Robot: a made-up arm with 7 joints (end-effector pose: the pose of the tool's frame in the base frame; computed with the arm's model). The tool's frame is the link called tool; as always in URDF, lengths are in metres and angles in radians.
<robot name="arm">
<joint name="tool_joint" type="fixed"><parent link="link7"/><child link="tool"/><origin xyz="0 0 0" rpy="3.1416 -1.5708 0"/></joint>
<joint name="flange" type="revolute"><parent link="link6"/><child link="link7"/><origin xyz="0.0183 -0.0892 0.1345"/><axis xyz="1 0 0"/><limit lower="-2.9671" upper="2.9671"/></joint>
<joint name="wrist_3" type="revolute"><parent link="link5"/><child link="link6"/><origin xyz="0 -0.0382 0.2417"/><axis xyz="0 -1 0"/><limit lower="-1.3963" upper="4.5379"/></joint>
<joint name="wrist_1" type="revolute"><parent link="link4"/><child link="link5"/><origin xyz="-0.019 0.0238 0.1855"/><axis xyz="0 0 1"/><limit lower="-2.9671" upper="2.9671"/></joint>
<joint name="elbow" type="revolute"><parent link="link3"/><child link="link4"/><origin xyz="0.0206 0.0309 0.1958"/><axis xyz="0 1 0"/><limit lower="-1.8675" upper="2.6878"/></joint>
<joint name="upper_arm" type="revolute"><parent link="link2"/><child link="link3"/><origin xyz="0 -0.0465 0.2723"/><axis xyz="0 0 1"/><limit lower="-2.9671" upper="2.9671"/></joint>
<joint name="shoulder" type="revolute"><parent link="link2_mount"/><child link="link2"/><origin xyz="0 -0.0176 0.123"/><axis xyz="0 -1 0"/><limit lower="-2.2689" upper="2.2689"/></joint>
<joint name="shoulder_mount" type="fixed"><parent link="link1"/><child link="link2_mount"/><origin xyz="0 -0.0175 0.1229"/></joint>
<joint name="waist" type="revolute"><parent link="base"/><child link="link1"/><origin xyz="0 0 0.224"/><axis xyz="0 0 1"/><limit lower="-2.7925" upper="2.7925"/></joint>
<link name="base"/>
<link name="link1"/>
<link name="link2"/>
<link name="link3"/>
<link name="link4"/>
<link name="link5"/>
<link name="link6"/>
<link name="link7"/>
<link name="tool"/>
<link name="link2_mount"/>
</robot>
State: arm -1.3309 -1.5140 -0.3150 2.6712 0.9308 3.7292 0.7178
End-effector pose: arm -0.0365 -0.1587 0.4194 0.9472 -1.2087 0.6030
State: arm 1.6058 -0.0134 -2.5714 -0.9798 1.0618 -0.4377 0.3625
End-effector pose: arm -0.0755 0.3409 1.3414 1.8091 0.3960 2.0447
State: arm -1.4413 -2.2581 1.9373 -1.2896 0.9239 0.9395 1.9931
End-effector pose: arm -0.4420 -0.3846 -0.1368 1.9001 -0.1692 -1.0432
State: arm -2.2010 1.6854 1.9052 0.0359 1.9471 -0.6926 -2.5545
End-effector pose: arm 0.5221 0.7991 0.1416 0.5618 -2.0180 0.0240
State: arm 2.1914 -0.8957 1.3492 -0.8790 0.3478 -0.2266 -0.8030
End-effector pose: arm -0.0235 0.7985 1.0419 0.1575 -1.0660 0.1387
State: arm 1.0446 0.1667 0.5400 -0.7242 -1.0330 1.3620 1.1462
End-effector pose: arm -0.0774 -0.5747 1.0834 0.5405 0.6097 -1.2665
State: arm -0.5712 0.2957 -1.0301 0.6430 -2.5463 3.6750 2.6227
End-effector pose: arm -0.1160 -0.0388 1.2726 2.5438 -0.8817 1.2383
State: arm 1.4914 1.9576 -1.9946 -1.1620 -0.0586 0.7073 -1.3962
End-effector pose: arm -0.4632 -0.5696 0.3856 1.3412 -1.3426 0.5544
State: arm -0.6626 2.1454 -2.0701 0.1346 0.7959 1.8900 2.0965
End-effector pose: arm -0.5566 0.3501 -0.1199 -1.9586 1.9535 1.2496
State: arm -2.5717 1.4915 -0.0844 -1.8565 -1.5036 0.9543 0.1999
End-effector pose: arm 0.2287 0.0282 0.0637 -2.3296 1.8574 0.8385
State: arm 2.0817 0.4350 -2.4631 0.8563 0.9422 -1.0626 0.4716
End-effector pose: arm 0.6727 -0.2807 0.9319 -2.1115 0.0974 0.6708
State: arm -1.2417 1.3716 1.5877 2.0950 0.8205 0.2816 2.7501
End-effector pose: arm 0.3341 0.2454 0.5343 0.4864 -2.9566 0.9221
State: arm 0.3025 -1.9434 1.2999 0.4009 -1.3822 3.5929 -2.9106
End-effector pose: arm 0.7248 0.1494 0.1678 0.0838 0.0171 0.9234
